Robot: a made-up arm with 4 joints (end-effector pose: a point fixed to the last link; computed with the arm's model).
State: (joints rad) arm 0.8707 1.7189 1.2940 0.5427
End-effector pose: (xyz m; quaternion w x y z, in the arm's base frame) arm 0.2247 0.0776 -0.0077 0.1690 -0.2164 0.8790 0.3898
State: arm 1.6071 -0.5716 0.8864 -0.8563
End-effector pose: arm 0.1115 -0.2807 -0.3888 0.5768 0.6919 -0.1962 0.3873
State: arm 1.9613 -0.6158 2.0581 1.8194
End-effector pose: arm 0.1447 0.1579 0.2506 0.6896 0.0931 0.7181 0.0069
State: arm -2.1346 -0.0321 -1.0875 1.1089
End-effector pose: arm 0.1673 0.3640 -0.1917 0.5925 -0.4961 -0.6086 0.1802
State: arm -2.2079 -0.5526 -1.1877 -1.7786
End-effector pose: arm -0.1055 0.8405 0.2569 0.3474 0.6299 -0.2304 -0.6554
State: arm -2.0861 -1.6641 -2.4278 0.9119
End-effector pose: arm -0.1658 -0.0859 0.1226 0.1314 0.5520 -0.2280 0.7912
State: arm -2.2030 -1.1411 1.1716 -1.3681
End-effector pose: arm 0.1362 0.5569 0.4464 0.3591 -0.6868 0.5689 0.2752
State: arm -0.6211 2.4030 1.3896 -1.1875
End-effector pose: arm -0.0075 -0.5336 0.3490 0.0904 -0.5857 -0.6931 0.4103
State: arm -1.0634 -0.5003 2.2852 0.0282
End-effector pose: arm 0.1128 0.1203 0.4243 0.5353 -0.3276 0.6666 -0.4023
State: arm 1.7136 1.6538 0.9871 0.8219
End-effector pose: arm 0.2010 0.1677 0.1634 0.4412 -0.0818 0.6564 0.6064
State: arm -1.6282 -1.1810 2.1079 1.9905
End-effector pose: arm 0.2766 -0.1847 0.0926 0.0616 -0.6115 -0.3786 -0.6921
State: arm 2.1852 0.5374 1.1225 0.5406
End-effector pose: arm 0.3099 -0.0708 0.0109 0.4742 0.4868 0.4872 0.5484
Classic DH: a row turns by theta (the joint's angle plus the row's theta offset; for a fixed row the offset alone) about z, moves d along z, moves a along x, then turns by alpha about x. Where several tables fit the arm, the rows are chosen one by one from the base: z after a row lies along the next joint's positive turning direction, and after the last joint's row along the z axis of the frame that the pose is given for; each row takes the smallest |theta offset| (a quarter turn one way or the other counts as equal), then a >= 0, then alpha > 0; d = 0 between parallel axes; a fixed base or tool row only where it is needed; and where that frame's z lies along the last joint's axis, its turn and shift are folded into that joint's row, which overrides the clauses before.
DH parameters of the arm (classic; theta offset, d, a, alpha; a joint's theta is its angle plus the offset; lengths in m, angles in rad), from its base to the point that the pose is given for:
base (fixed): 1.5708 0.118 0 1.5708
joint 1: 1.5708 0.076 0.039 1.5708
joint 2: 0.3261 0 0.2185 0
joint 3: 1.2447 -0.263 0.33 -1.5708
joint 4: 0.1261 0 -0.3498 3.1416
tool (fixed): 0.1261 0.073 0 0

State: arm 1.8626 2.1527 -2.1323 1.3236
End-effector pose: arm 0.4996 0.0391 0.2177 0.4758 0.6292 0.4979 -0.3603
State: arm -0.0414 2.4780 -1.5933 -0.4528
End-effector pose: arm 0.2040 -0.3799 0.0137 0.8825 0.0778 0.4213 0.1942
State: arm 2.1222 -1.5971 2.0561 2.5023
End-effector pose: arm 0.4686 0.1434 0.0991 0.3378 0.1617 0.8418 -0.3887
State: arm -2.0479 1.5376 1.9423 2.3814
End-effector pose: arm -0.3162 0.1234 0.1170 0.8144 0.4226 -0.3237 0.2311
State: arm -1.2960 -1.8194 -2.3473 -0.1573
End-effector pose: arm -0.0693 -0.0408 0.3911 0.4311 -0.2405 0.7159 -0.4937
